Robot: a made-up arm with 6 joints.
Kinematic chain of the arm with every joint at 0, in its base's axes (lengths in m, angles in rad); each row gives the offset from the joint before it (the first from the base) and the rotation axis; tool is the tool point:
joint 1: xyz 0 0 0.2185 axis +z
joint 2: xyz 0 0.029 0 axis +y
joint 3: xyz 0 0 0.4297 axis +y
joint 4: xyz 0 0 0.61 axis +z
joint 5: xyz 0 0 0 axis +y
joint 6: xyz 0 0 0.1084 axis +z
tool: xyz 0 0 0
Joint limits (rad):
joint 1: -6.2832..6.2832
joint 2: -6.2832..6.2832
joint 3: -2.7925..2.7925
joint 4: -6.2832..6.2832
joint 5: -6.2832..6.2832
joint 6: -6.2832..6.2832
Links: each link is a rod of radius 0.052 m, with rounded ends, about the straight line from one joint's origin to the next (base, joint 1, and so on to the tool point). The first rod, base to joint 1, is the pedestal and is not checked.
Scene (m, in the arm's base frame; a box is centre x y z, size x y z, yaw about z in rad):
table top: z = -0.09
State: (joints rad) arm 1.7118 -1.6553 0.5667 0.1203 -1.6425 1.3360
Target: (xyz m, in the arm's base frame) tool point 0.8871 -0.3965 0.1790
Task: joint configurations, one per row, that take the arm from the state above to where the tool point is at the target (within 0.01 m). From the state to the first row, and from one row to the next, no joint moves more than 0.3 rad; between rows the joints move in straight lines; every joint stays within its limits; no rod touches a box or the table.
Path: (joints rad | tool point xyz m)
1: 1.9653 -1.7272 0.6114 0.1510 -1.7076 1.3360 | 0.3747 -0.9335 0.3178
2: 2.2188 -1.7992 0.6560 0.1817 -1.7726 1.3360 | 0.5941 -0.8009 0.2701
3: 2.4722 -1.8711 0.7007 0.2124 -1.8377 1.3360 | 0.7687 -0.6171 0.2239
4: 2.7257 -1.9431 0.7453 0.2430 -1.9027 1.3360 | 0.8871 -0.3965 0.1790

